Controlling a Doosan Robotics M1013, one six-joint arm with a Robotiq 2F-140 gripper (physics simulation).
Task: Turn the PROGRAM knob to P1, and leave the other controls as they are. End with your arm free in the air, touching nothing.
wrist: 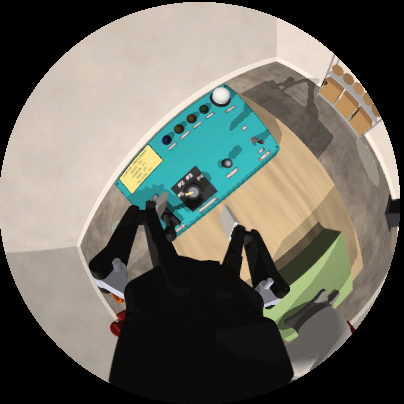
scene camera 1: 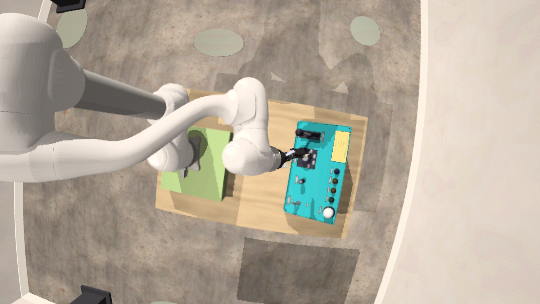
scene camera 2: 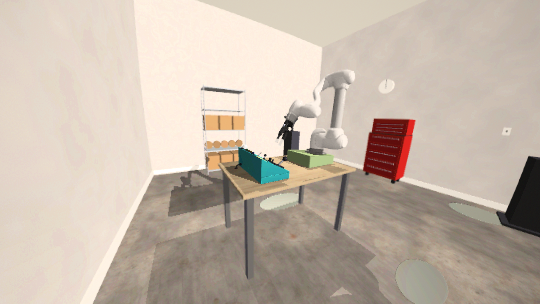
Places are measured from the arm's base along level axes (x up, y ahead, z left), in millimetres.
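Pixels of known places: gripper, fingertip midpoint: (wrist: 194, 205) (scene camera 1: 295, 159) (scene camera 2: 277, 144); arm's base, link origin: (wrist: 310, 313) (scene camera 1: 185, 152) (scene camera 2: 315, 153).
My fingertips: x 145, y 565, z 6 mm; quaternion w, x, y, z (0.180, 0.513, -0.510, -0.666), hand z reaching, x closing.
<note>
For each thing: its middle in the pictures, then the offset to it from my fingertips. "pt": a spot on its surface instead.
- PROGRAM knob, body centre: (wrist: 192, 191) dx -122, dy +64, dz +4 mm
- black plate, surface spot: (wrist: 206, 184) pt dx -157, dy +61, dz -35 mm
- P1 label, surface spot: (wrist: 181, 194) pt dx -144, dy +92, dz +38 mm
- black lever, body centre: (wrist: 167, 225) (scene camera 1: 304, 133) dx -120, dy +51, dz +126 mm
- MODE knob, body centre: (wrist: 225, 163) (scene camera 1: 302, 181) dx -138, dy +59, dz -116 mm
- toggle switch, body centre: (wrist: 258, 140) (scene camera 1: 296, 203) dx -132, dy +36, dz -234 mm
- white dome, surface spot: (wrist: 221, 95) (scene camera 1: 325, 211) pt dx -42, dy +172, dz -246 mm
The teal control panel (scene camera 1: 315, 185) (scene camera 2: 259, 167) (wrist: 200, 145) stands on the table. The PROGRAM knob (wrist: 194, 192) is round and dark on a black plate (scene camera 1: 313, 164) (wrist: 206, 184). In the wrist view its cream pointer line points left, towards the P1 label (wrist: 181, 194); P2, P3 and P4 are further round the plate. My gripper (scene camera 1: 299, 154) (scene camera 2: 280, 138) (wrist: 194, 205) is open, with nothing between its fingers. It hangs above the panel's edge, apart from the knob. In scene camera 1 its fingers partly cover the plate.
A black lever (scene camera 1: 310, 135) (wrist: 171, 224) is close to one finger in the wrist view. The MODE knob (scene camera 1: 302, 181) (wrist: 227, 163), a toggle switch (scene camera 1: 296, 203) (wrist: 257, 141) and a white dome (scene camera 1: 328, 212) (wrist: 221, 95) are on the panel. A green block (scene camera 1: 212, 172) (scene camera 2: 312, 159) (wrist: 320, 265) is under the arm's base.
</note>
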